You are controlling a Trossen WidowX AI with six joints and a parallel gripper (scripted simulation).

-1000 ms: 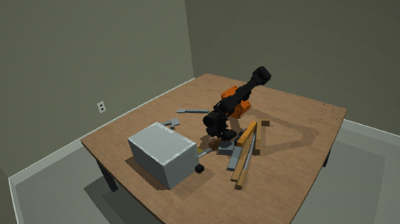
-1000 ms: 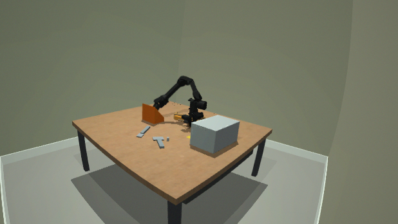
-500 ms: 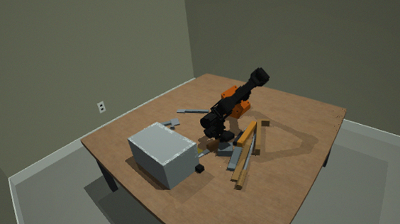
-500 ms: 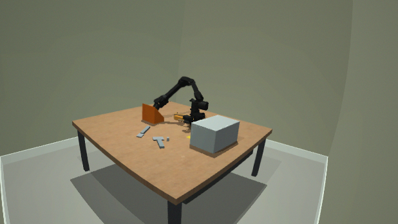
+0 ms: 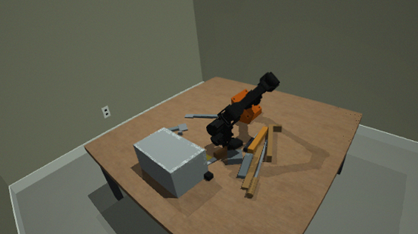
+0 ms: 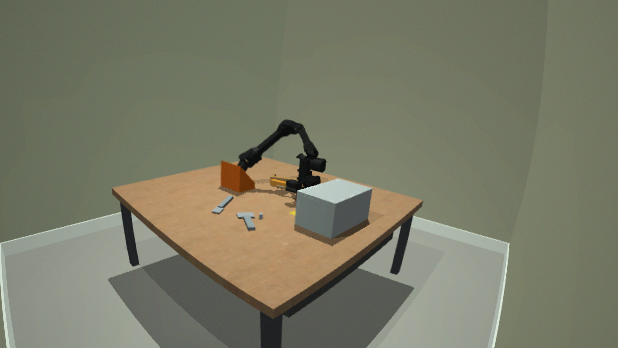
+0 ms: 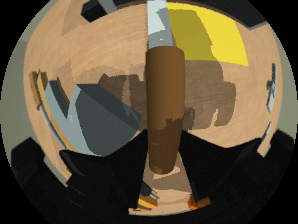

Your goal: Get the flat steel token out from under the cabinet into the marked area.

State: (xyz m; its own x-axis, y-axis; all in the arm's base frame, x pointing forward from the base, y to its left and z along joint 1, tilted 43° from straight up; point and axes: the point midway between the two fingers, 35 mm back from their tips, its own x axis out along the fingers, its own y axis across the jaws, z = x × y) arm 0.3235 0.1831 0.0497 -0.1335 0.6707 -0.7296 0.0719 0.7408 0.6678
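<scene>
The grey block is 1 cm ahead of my gripper tip, 7 cm to the left of it and 1 cm above it. The rest, counted from my gripper tip: wooden stick: 1 cm behind, 17 cm to the left; then orange bar: 17 cm behind, 6 cm to the left, 1 cm above; then grey t-piece: 6 cm ahead, 39 cm to the right.
</scene>
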